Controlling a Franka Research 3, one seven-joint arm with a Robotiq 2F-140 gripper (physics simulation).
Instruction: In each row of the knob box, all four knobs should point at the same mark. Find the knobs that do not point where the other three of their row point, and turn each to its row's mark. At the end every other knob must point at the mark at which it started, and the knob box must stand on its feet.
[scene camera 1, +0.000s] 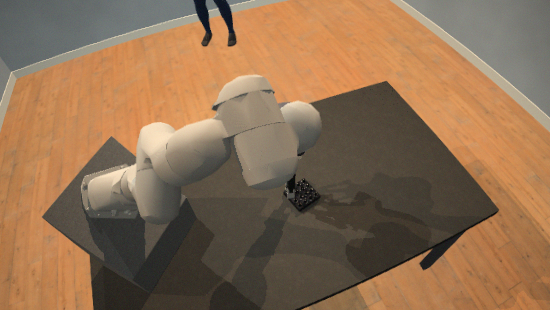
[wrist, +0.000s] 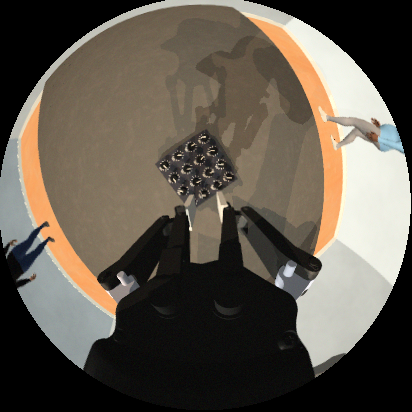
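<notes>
The black knob box (scene camera 1: 310, 204) (wrist: 176, 167) lies flat on the table with its knob side up. Its feet are hidden. Four rows of four dark knobs with pale pointers and ringed marks show in the wrist view. The pointers are small, and I cannot tell surely which mark each one points at. My gripper (scene camera 1: 291, 194) (wrist: 205, 200) is partly open with nothing between its fingers. Its pale fingertips are at the box's near corner in the wrist view, one on each side of the corner knob (wrist: 204, 193) in that picture. Fingertip height above the knob is unclear.
The box stands on the dark table (scene camera 1: 400, 150) (wrist: 100, 150). The robot's base is on a dark block (scene camera 1: 107, 150) at the left in the scene view. The arm hangs over the table behind the box. Two people stand beyond the table's edges in the wrist view.
</notes>
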